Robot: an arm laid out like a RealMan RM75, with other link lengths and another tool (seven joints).
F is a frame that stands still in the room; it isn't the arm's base.
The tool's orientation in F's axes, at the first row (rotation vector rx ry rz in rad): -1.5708 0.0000 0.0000
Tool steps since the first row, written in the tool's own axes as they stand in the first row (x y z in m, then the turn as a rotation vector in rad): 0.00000 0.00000 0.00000 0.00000 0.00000 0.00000; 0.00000 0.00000 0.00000 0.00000 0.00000 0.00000; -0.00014 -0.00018 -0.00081 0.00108 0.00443 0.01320; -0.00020 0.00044 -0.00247 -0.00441 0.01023 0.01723; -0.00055 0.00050 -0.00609 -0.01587 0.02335 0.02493; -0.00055 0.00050 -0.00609 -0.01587 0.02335 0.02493; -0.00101 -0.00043 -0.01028 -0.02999 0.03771 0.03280; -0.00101 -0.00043 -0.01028 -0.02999 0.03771 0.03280; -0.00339 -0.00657 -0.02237 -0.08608 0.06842 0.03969; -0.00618 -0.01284 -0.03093 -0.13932 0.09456 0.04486; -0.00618 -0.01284 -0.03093 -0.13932 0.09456 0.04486
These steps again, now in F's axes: 0.00000 0.00000 0.00000 0.00000 0.00000 0.00000; 0.00000 0.00000 0.00000 0.00000 0.00000 0.00000; -0.00014 -0.00081 0.00018 0.00108 0.01320 -0.00443; -0.00020 -0.00247 -0.00044 -0.00441 0.01723 -0.01023; -0.00055 -0.00609 -0.00050 -0.01587 0.02493 -0.02335; -0.00055 -0.00609 -0.00050 -0.01587 0.02493 -0.02335; -0.00101 -0.01028 0.00043 -0.02999 0.03280 -0.03771; -0.00101 -0.01028 0.00043 -0.02999 0.03280 -0.03771; -0.00339 -0.02237 0.00657 -0.08608 0.03969 -0.06842; -0.00618 -0.03093 0.01284 -0.13932 0.04486 -0.09456; -0.00618 -0.03093 0.01284 -0.13932 0.04486 -0.09456
